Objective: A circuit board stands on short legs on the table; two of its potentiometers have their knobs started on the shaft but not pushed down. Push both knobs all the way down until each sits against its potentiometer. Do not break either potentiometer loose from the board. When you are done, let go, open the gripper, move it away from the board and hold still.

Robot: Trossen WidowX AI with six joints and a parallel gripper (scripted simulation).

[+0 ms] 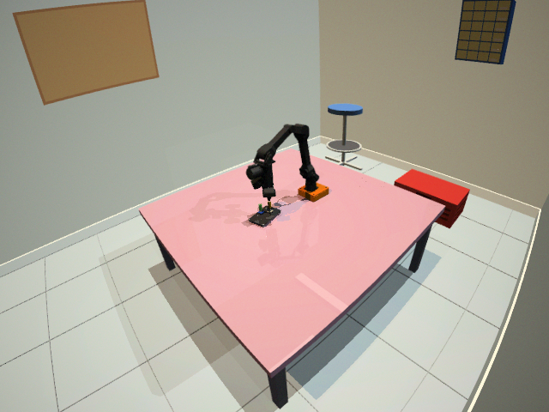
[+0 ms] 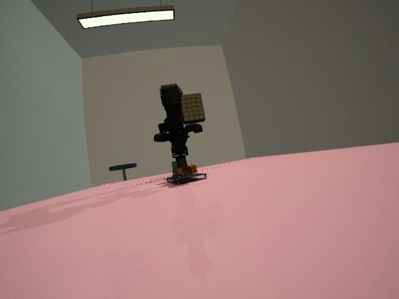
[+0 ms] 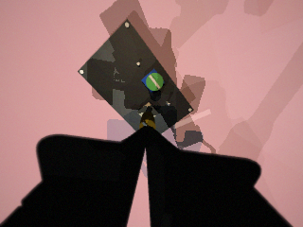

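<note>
The yellow-brown knob lies 2 cm below my gripper tip. The rest, counted from my gripper tip: green knob 4 cm ahead, 3 cm to the right, 3 cm below.
</note>
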